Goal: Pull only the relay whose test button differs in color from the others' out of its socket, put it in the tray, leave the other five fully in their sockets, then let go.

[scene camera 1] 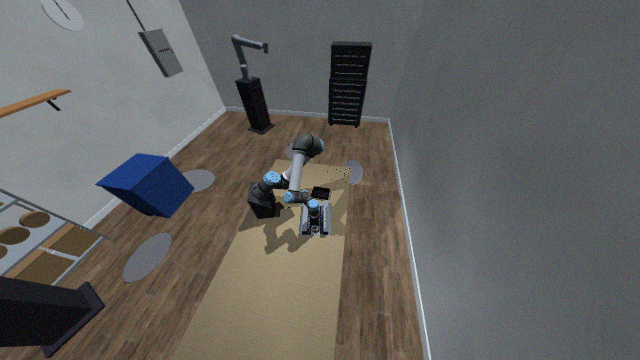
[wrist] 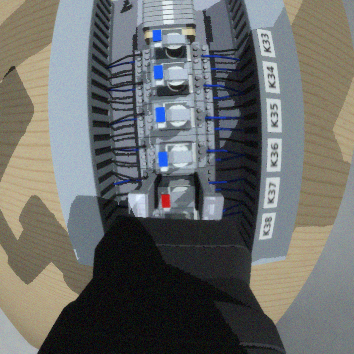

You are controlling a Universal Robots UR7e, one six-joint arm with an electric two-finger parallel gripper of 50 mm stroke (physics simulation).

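Places are measured from the arm's base along level axes (x ahead, y left, z up), in centimetres.
Where they show: gripper, fingertip midpoint: (scene camera 1: 315,223) (wrist: 177,182); arm's base, link origin: (scene camera 1: 260,191).
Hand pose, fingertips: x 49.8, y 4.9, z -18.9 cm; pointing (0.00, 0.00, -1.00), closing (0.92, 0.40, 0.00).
Each offset is from my fingertips to the top centre of the thing. "spot": to the spot under its first point. Level surfaces: height alone.
The relay with the red test button @[dx +0.2, dy -0.4, dz +3.2 cm] (wrist: 175,192) stands in the socket row level with label K37 in the wrist view. My gripper (wrist: 177,182) (scene camera 1: 315,227) is shut on it, one finger at each side. Whether it is fully seated cannot be told. Relays with blue test buttons show further up the row: one next to it @[dx -1.2, dy +2.3, dz +3.2 cm] (wrist: 179,156), then others @[dx -2.7, dy +5.0, dz +3.2 cm] (wrist: 177,115) @[dx -4.1, dy +7.8, dz +3.2 cm] (wrist: 176,75) @[dx -5.6, dy +10.5, dz +3.2 cm] (wrist: 174,39). The sixth relay, near label K38, is hidden behind the gripper. The black tray @[spot: dx -12.6, dy +32.1, dz -3.5 cm] (scene camera 1: 320,193) lies behind the relay panel in the scene view.
Grey slotted wire ducts @[dx -11.0, dy +2.1, dz +2.6 cm] (wrist: 100,127) run along both sides of the row, with thin black and blue wires between. The panel @[spot: dx +12.4, dy -2.0, dz +1.5 cm] (scene camera 1: 327,231) rests on a wooden table top @[dz -3.7 cm] (scene camera 1: 280,300). The arm's base block (scene camera 1: 262,206) stands to the left of it.
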